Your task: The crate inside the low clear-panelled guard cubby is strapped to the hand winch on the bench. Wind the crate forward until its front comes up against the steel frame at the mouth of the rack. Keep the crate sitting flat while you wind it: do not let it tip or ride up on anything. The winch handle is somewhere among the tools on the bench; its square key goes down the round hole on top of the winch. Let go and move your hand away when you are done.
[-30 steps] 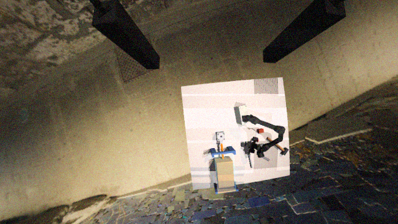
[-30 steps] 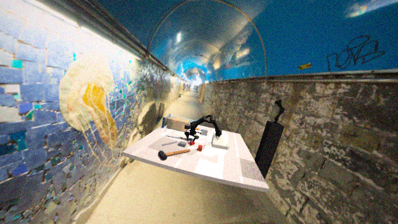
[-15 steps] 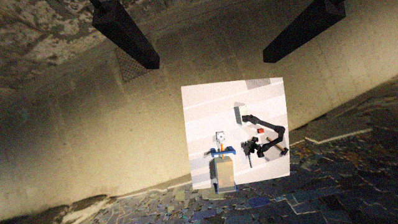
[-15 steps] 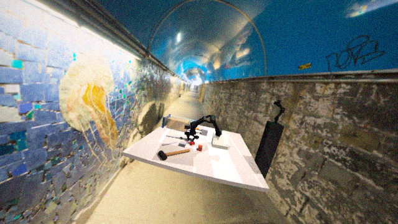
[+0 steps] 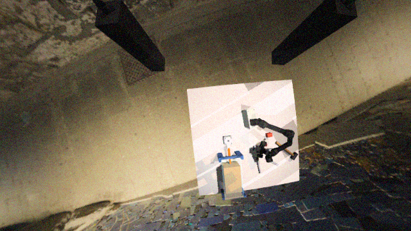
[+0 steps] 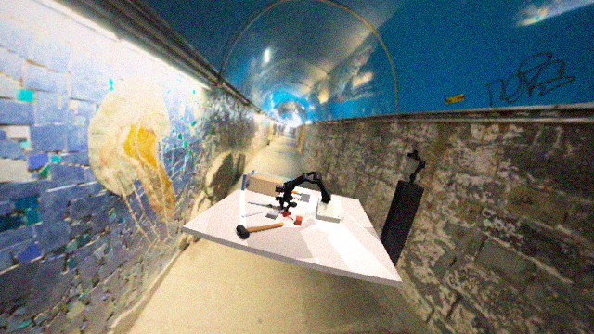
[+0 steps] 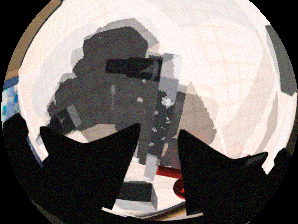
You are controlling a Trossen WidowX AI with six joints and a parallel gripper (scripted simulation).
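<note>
Right now the dark red knob is 20 mm behind my gripper tip, 60 mm to the left of it and 10 mm above it. From my gripper tip the other things lie so: winch handle (10 mm behind, 10 mm to the left, 10 mm above); then grey bar (190 mm ahead, 180 mm to the left, 10 mm below); then grey block (50 mm ahead, 140 mm to the left, 10 mm above).
</note>
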